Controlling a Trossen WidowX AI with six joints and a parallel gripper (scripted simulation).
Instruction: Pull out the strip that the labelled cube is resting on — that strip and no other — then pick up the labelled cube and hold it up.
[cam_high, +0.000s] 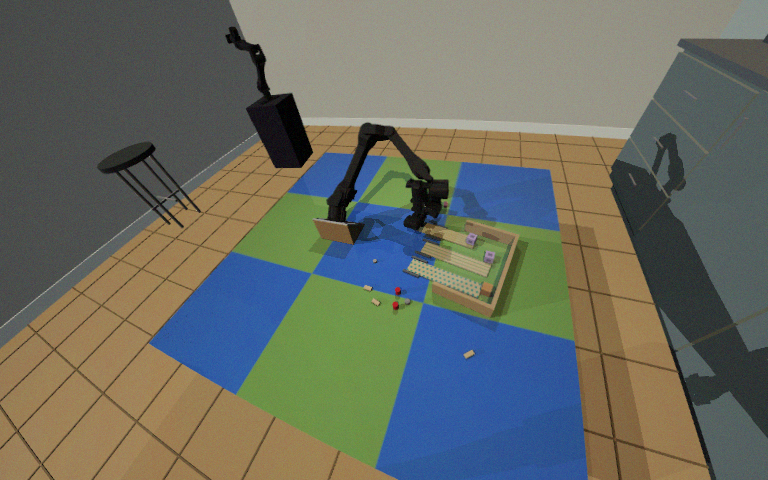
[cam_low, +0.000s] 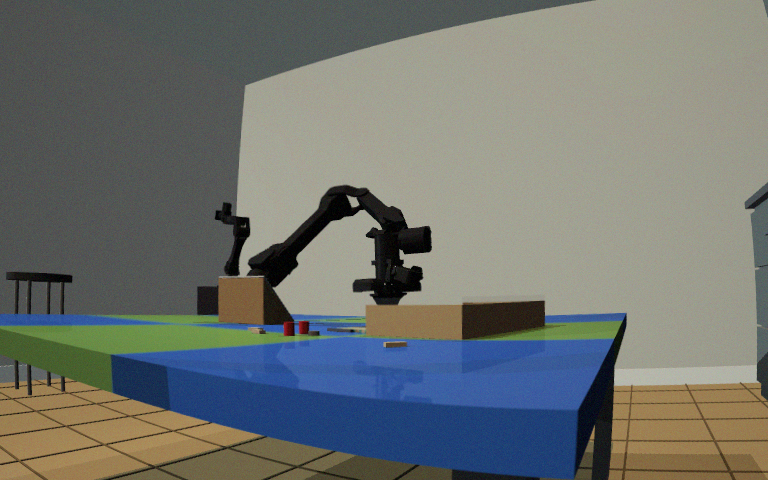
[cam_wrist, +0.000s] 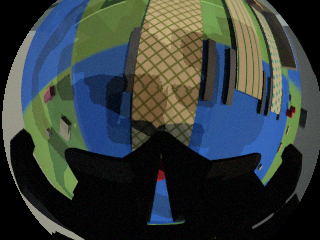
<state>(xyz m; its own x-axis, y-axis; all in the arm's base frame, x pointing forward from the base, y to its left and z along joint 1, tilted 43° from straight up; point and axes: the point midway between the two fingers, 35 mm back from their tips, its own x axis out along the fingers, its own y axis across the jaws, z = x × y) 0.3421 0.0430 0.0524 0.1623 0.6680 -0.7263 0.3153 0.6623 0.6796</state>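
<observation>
Right now my gripper tip is 9 cm short of the cross-hatched strip and 3 cm to the left of it. Also, from my gripper tip: grey piece (1 cm behind, 35 cm to the right).
</observation>
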